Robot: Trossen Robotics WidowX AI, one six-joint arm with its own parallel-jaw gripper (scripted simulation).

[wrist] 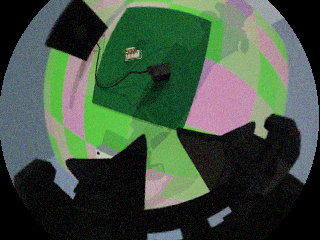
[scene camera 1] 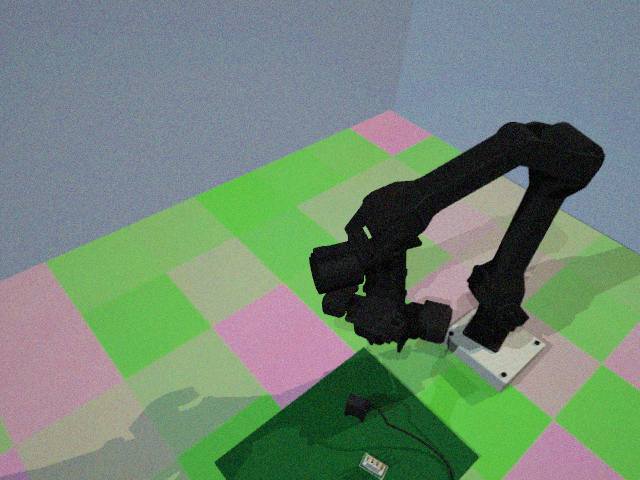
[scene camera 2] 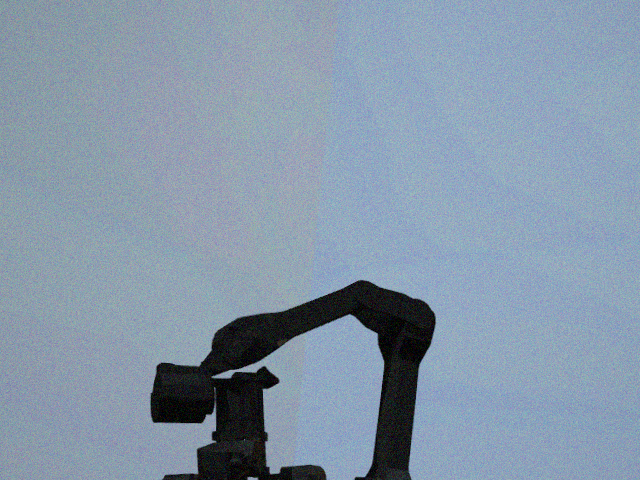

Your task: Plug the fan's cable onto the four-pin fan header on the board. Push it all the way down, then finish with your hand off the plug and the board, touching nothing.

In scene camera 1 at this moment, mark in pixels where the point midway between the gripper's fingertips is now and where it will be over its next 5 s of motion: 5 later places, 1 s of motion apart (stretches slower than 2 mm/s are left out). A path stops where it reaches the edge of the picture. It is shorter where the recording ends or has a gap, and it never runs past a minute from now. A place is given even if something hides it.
The gripper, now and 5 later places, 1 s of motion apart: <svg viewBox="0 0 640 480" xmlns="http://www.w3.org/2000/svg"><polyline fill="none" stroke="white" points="385,346 370,347 359,370 353,401 355,395 378,447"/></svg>
